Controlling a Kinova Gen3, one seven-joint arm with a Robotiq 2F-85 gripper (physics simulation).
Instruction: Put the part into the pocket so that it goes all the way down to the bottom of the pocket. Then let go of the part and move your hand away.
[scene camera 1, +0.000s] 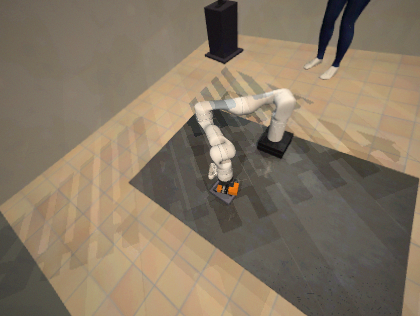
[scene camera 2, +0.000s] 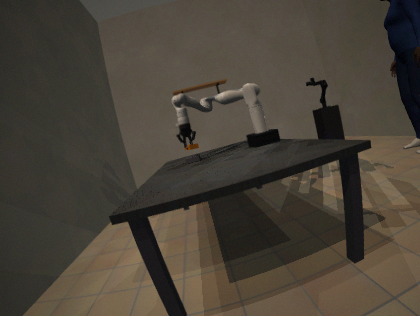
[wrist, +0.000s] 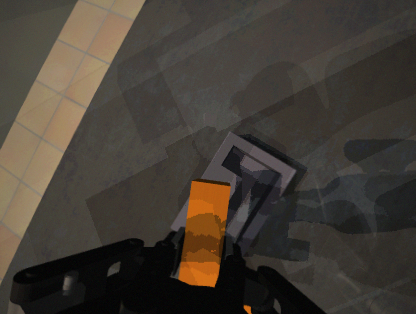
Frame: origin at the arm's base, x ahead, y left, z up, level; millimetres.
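Seen in the pictures: gripper, between the fingertips: (scene camera 1: 227, 190) (scene camera 2: 189, 147) (wrist: 204, 242); arm's base, origin of its link: (scene camera 1: 274, 136) (scene camera 2: 261, 132).
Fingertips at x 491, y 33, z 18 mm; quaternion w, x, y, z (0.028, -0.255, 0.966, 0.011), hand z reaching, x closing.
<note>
Pixels of each thing's top centre, then the offset from my fingertips to it. Level surfaces: height alone.
- orange part, centre of its top: (wrist: 219, 260) (scene camera 1: 227, 186) (scene camera 2: 190, 144) 14 mm back, 6 mm right, 20 mm up
- grey block, centre of its top: (wrist: 231, 200) (scene camera 1: 223, 190) (scene camera 2: 192, 156) 0 mm ahead, 34 mm right, 61 mm down
- dark table top, height of its surface: 98 mm down
An orange part (scene camera 1: 233, 189) (scene camera 2: 192, 147) (wrist: 205, 220) is held in my gripper (scene camera 1: 225, 188) (scene camera 2: 187, 144) (wrist: 204, 242), which is shut on it. In scene camera 2 the part hangs above the table, apart from the grey block (scene camera 1: 221, 198) (scene camera 2: 198, 157) (wrist: 213, 167). In the wrist view the part's long bar covers the block's lower left portion. The block's dark, angular pocket (wrist: 257, 185) shows to the right of the bar and beyond its end. The bar is turned relative to the block's long sides. The part's near end is hidden by the gripper.
The block lies on the dark table top (scene camera 1: 300, 225) (scene camera 2: 215, 170) (wrist: 165, 100), near a long table edge. The arm's black base (scene camera 1: 275, 144) (scene camera 2: 263, 138) stands farther back. A black pedestal (scene camera 1: 222, 31) (scene camera 2: 328, 122) and a person (scene camera 1: 340, 35) (scene camera 2: 404, 50) are beyond the table.
</note>
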